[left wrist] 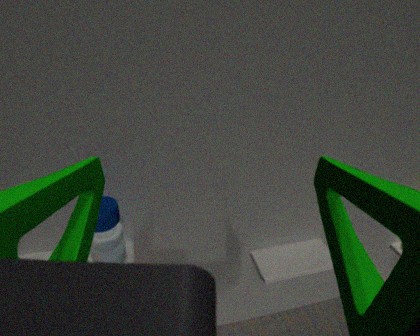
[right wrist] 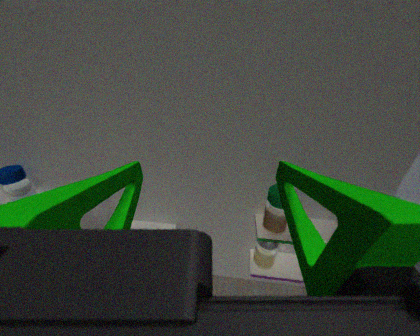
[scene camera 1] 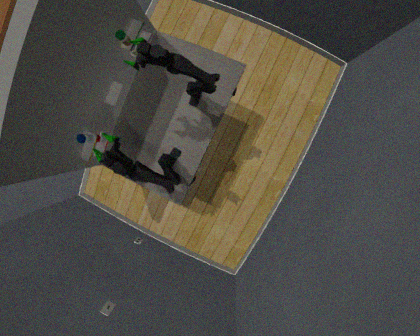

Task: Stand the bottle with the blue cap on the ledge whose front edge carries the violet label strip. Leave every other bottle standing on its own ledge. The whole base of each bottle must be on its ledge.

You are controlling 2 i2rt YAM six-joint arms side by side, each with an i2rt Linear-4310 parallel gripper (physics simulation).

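Places are measured from the left arm's base along level axes (x ahead, y left, z up), in metres.
Where they show: left gripper, fingertip midpoint: [left wrist: 209,169] [scene camera 1: 97,141]; right gripper, fingertip midpoint: [right wrist: 209,169] [scene camera 1: 126,51]; left arm's base, link origin: [scene camera 1: 171,159]; right arm's base, link origin: [scene camera 1: 196,93].
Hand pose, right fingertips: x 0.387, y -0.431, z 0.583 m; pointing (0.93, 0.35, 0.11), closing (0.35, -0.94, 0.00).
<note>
Each offset is from my right fingertips to the top centre of the thing. "spot": to the spot under its first point. Level surfaces: height alone.
The bottle with the blue cap {dx +0.103, dy +0.593, dz -0.178 m} [scene camera 1: 81,138] [left wrist: 106,215] [right wrist: 12,175] stands upright on a pale ledge, partly behind a finger in the left wrist view. The ledge with the violet strip {dx +0.271, dy -0.126, dz -0.423 m} [right wrist: 287,261] is low at right in the right wrist view; a small grey-capped bottle {dx +0.262, dy -0.064, dz -0.318 m} [right wrist: 265,255] stands on it. Behind it a green-capped bottle {dx +0.258, dy -0.070, dz -0.178 m} [scene camera 1: 120,35] [right wrist: 275,220] stands on a ledge with a green strip {spot: dx +0.213, dy -0.056, dz -0.289 m} [right wrist: 265,240]. My left gripper [scene camera 1: 99,142] [left wrist: 209,169] is open and empty, near the blue-capped bottle. My right gripper [scene camera 1: 128,52] [right wrist: 209,169] is open and empty, near the green-capped bottle.
A pale flat slab {dx +0.181, dy +0.263, dz -0.353 m} [scene camera 1: 114,93] [left wrist: 295,260] [right wrist: 155,226] lies between the two arms' ledges. A small red patch {spot: dx +0.073, dy +0.579, dz -0.322 m} [scene camera 1: 98,139] shows beside the left fingers. The grey wall rises behind the ledges. The arms stand on a grey table {dz -0.583 m} [scene camera 1: 227,70] above a wooden floor.
</note>
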